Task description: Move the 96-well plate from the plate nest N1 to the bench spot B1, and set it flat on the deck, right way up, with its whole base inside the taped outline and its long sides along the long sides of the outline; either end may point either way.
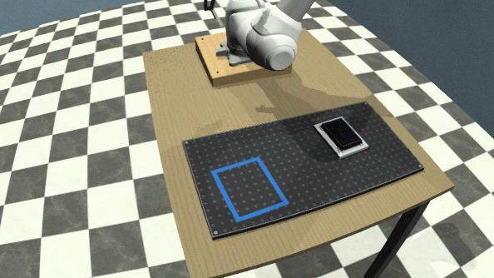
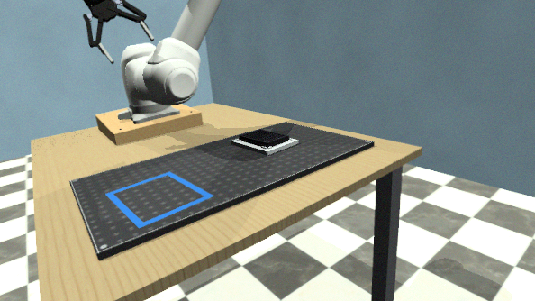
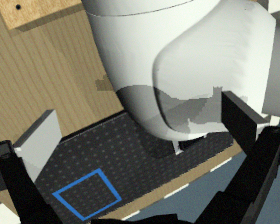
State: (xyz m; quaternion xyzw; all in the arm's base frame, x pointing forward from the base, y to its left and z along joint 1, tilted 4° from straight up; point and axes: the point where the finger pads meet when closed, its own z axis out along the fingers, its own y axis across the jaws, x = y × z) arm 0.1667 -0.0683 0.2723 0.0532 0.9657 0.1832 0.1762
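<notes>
Right now my hand is 37 cm short of the black 96-well plate, 23 cm to the right of it and 28 cm above it. Round my hand: plate nest N1: 37 cm ahead, 23 cm to the left, 30 cm below.
</notes>
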